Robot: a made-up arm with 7 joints.
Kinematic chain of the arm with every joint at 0, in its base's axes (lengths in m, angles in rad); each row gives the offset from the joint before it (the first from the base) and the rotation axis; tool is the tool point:
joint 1: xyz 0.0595 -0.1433 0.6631 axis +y
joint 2: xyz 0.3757 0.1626 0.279 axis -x
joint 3: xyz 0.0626 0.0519 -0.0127 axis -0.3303 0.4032 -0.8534
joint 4: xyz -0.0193 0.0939 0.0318 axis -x
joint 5: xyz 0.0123 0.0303 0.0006 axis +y
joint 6: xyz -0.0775 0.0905 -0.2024 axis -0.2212 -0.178 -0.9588
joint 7: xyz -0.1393 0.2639 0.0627 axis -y
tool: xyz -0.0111 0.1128 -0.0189
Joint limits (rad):
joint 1: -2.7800..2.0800
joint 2: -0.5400..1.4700
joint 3: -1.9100..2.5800
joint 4: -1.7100..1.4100
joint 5: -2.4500..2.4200
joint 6: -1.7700..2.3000
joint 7: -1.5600..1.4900
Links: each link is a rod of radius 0.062 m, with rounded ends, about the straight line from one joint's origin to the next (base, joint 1, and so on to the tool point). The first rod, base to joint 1, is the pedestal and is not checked.
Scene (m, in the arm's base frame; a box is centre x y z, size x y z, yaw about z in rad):
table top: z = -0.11
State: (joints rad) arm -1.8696 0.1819 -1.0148 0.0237 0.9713 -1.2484 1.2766
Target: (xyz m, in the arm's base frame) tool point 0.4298 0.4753 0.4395
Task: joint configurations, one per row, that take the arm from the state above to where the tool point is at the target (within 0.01 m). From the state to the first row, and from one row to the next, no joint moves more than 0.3 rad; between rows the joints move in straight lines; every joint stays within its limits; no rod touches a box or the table.
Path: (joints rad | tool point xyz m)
1: -1.6028 0.2916 -0.8538 0.1045 1.0466 -1.1441 1.2746 | -0.4760 0.0665 0.6199
2: -1.3359 0.4012 -0.6928 0.1854 1.1218 -1.0398 1.2726 | -0.4381 0.2449 0.7493
3: -1.0691 0.5109 -0.5318 0.2662 1.1971 -0.9356 1.2706 | -0.3028 0.4059 0.8610
4: -0.8022 0.6205 -0.3707 0.3470 1.2723 -0.8313 1.2686 | -0.0924 0.5238 0.8989
5: -0.5354 0.7302 -0.2097 0.4279 1.3476 -0.7270 1.2666 | 0.1395 0.5792 0.8313
6: -0.2686 0.8398 -0.0487 0.5087 1.4228 -0.6227 1.2646 | 0.3294 0.5625 0.6644
7: -0.0017 0.9495 0.1123 0.5895 1.4981 -0.5184 1.2625 | 0.4298 0.4753 0.4395

